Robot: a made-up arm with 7 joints.
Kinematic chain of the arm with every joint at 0, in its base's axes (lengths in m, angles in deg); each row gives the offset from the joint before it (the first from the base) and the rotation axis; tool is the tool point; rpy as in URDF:
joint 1: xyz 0 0 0.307 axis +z
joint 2: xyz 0 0 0 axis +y
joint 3: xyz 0 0 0.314 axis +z
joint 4: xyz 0.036 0 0 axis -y
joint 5: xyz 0.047 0 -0.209 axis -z
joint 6: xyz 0 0 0 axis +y
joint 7: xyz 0.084 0 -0.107 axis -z
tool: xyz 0 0 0 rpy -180 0 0
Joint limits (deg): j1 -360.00..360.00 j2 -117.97..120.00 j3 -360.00..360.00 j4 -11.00..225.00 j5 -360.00..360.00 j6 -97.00..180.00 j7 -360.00..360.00
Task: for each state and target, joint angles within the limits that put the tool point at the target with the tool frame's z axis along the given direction. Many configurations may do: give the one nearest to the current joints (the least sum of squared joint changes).
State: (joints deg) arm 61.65 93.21 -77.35 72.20 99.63 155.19 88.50
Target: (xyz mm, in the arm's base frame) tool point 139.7 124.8 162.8 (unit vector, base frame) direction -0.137 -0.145 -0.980
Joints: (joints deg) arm 113.31 119.35 -102.56 25.70 79.27 122.17 88.50
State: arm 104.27 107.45 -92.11 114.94 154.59 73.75 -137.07
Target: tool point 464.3 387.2 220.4 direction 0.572 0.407 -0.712
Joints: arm 70.03 106.37 -108.61 114.05 134.21 59.92 -137.07
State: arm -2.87 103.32 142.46 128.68 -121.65 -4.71 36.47
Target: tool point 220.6 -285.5 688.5 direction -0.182 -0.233 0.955
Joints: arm -40.99 75.51 171.66 120.58 -117.64 -28.73 36.47
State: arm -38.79 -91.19 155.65 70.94 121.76 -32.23 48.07
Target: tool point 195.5 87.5 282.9 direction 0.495 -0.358 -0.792
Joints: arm -84.41 -51.34 121.60 31.91 132.29 5.55 48.07
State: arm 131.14 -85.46 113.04 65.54 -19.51 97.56 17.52
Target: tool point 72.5 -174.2 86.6 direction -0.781 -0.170 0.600
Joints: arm 163.79 -89.32 159.41 55.82 -34.85 88.26 17.52
